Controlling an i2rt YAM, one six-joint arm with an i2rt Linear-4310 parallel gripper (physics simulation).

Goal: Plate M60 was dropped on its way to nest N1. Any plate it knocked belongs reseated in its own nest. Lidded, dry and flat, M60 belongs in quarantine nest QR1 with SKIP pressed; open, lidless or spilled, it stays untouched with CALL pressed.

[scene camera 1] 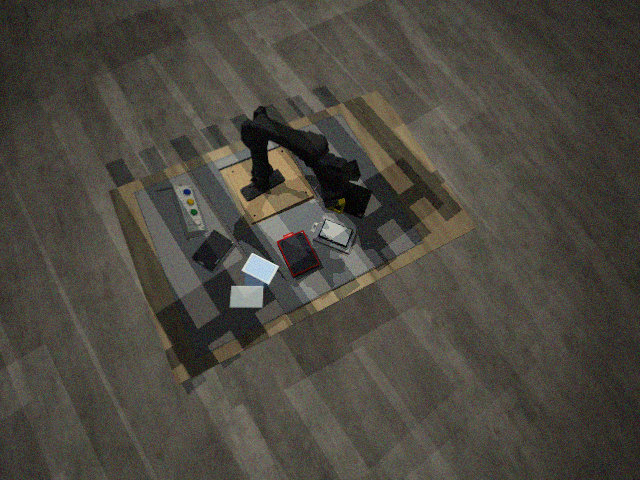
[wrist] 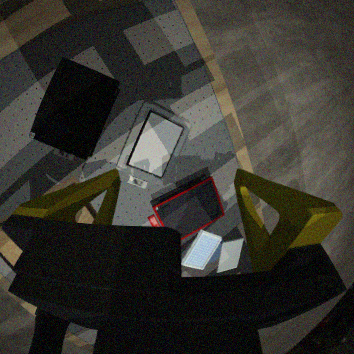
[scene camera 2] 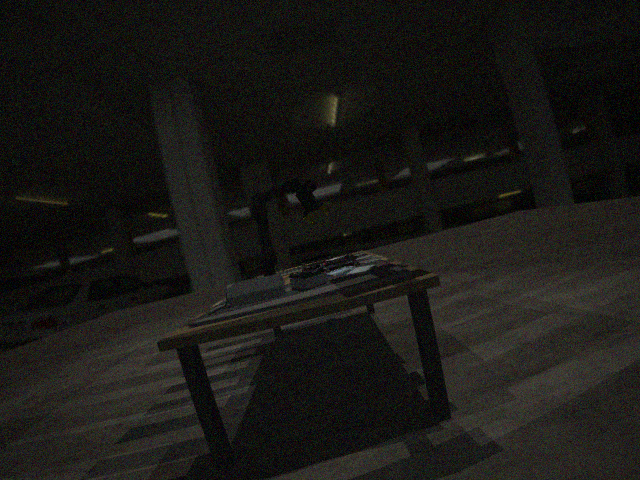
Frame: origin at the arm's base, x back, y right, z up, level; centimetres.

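Seen in the pictures: gripper, between the fingertips: [scene camera 1: 339, 203] [wrist: 176, 174] [scene camera 2: 321, 220]; arm's base, origin of its link: [scene camera 1: 263, 185].
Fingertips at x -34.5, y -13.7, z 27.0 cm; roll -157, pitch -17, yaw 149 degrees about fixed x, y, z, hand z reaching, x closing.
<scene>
Offsets run from my fingertips to a thing's top centre. "spot": to the spot under its first point.
A white plate with a pale blue grid {dx +1.9, dy +34.6, dz -25.6 cm} [scene camera 1: 260, 268] [wrist: 202, 249] lies lidless on the mat, its open wells showing. A blue spill {spot: dx -1.0, dy +39.2, dz -27.0 cm} [scene camera 1: 254, 280] lies beside it, and a pale flat lid {dx -5.1, dy +45.0, dz -26.3 cm} [scene camera 1: 246, 296] [wrist: 230, 255] lies apart from it. The red-rimmed nest QR1 {dx -1.8, dy +18.4, dz -22.5 cm} [scene camera 1: 298, 253] [wrist: 192, 207] is empty. A white-topped plate {dx -3.0, dy +0.0, dz -23.4 cm} [scene camera 1: 336, 231] [wrist: 156, 145] is on nest N2 [scene camera 1: 330, 244] [wrist: 134, 137]; I cannot tell whether it is fully seated. My gripper [scene camera 1: 337, 205] [wrist: 176, 174] is open and empty above the table, near N2. It is very dim in scene camera 2.
A black nest {dx +7.0, dy -15.0, dz -20.7 cm} [wrist: 75, 107] [scene camera 1: 360, 198] is beyond N2, partly behind the gripper in scene camera 1. Another dark nest {spot: dx +17.4, dy +46.9, dz -21.6 cm} [scene camera 1: 212, 250] is left of the gridded plate. A button panel {dx +38.6, dy +47.1, dz -18.7 cm} [scene camera 1: 190, 206] with blue, yellow and green buttons stands at the left. The arm's base is on a wooden board [scene camera 1: 237, 180].
</scene>
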